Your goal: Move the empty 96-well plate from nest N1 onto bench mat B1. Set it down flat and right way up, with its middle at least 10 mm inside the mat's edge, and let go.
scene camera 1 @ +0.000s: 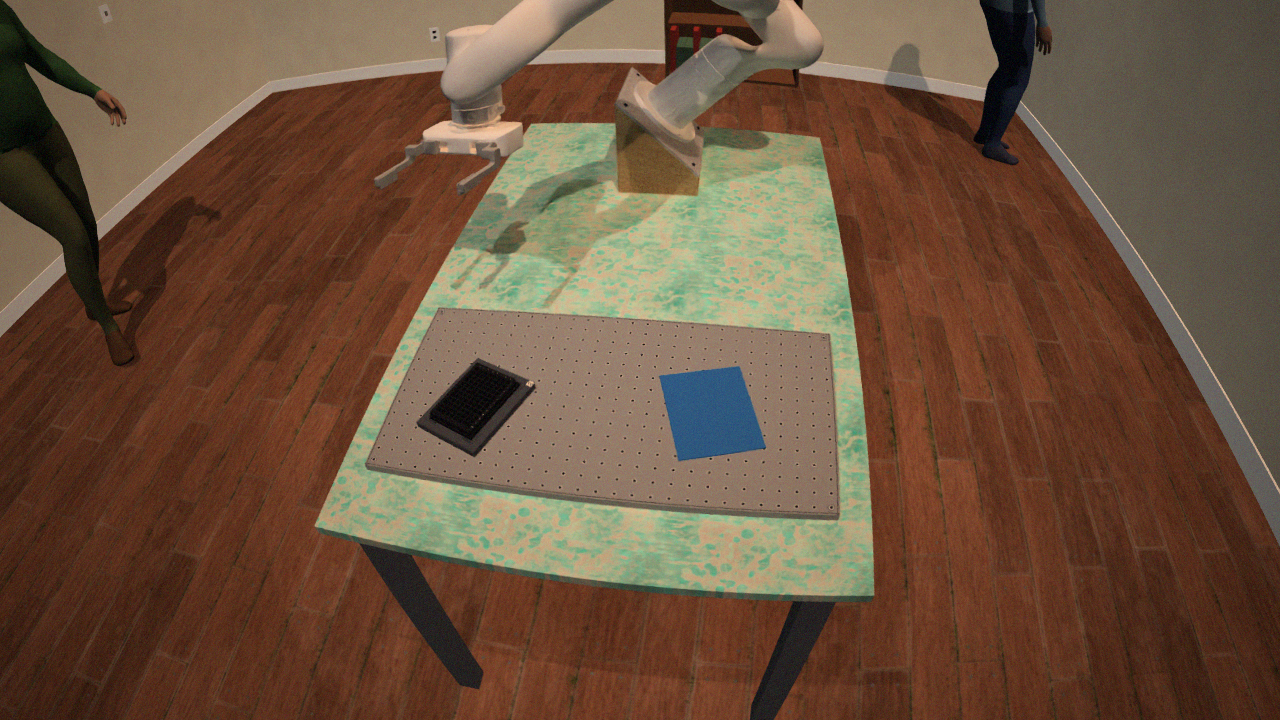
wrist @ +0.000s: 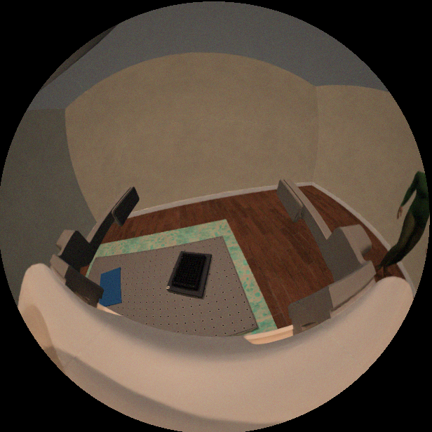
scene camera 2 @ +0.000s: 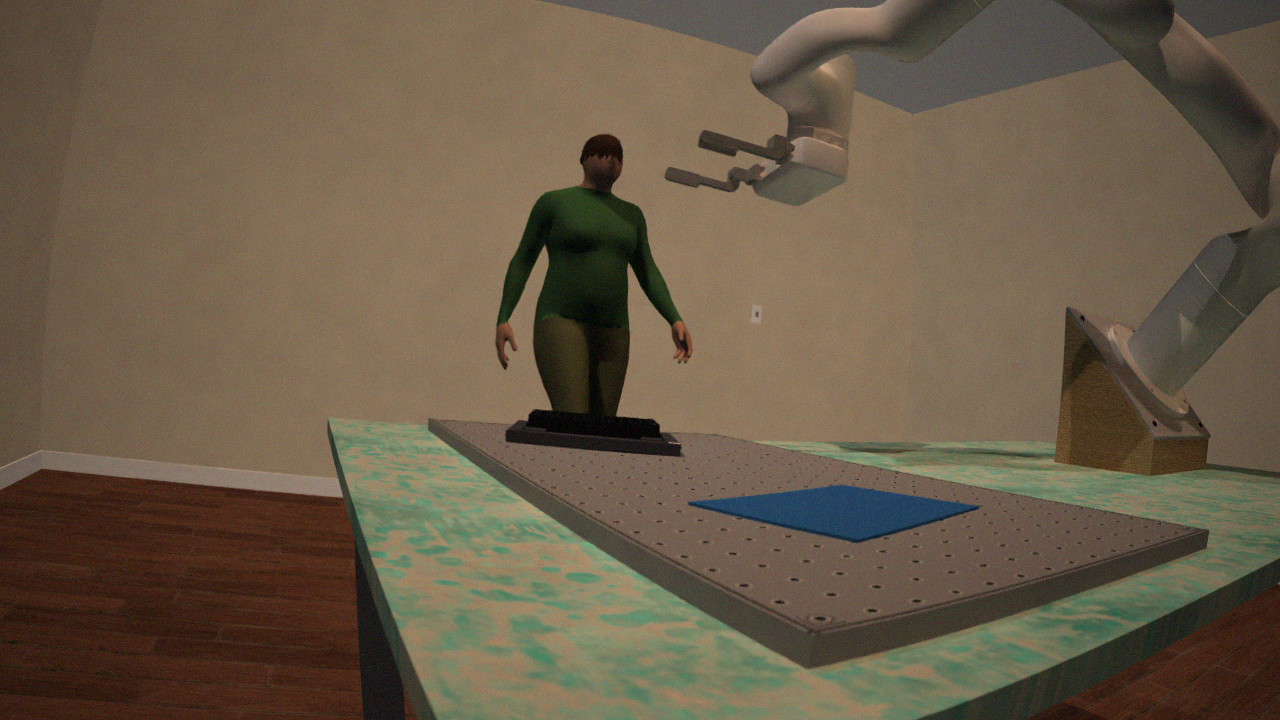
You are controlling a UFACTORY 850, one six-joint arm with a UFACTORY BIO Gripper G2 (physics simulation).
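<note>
The black 96-well plate (scene camera 1: 474, 398) (scene camera 2: 592, 423) (wrist: 191, 270) sits flat in the dark grey nest (scene camera 1: 473, 444) (scene camera 2: 590, 443) (wrist: 186, 293), on the left part of the pegboard in scene camera 1. The flat blue bench mat (scene camera 1: 712, 413) (scene camera 2: 836, 512) (wrist: 111, 287) lies on the right part of the board, with nothing on it. My gripper (scene camera 1: 423, 184) (scene camera 2: 698, 157) (wrist: 208, 206) is wide open and empty. It is high up, well behind the plate in scene camera 1, beyond the table's left side, with its fingers pointing sideways rather than down.
A grey perforated board (scene camera 1: 590, 402) (scene camera 2: 716, 537) (wrist: 145, 315) lies on the green-patterned table (scene camera 1: 698, 268) (scene camera 2: 465, 573) (wrist: 165, 241). The arm's angled base block (scene camera 1: 648, 165) (scene camera 2: 1100, 420) stands at the table's far end. A person in green (scene camera 1: 35, 134) (scene camera 2: 590, 259) (wrist: 414, 215) stands beyond the table; another person (scene camera 1: 1011, 71) stands at the far right.
</note>
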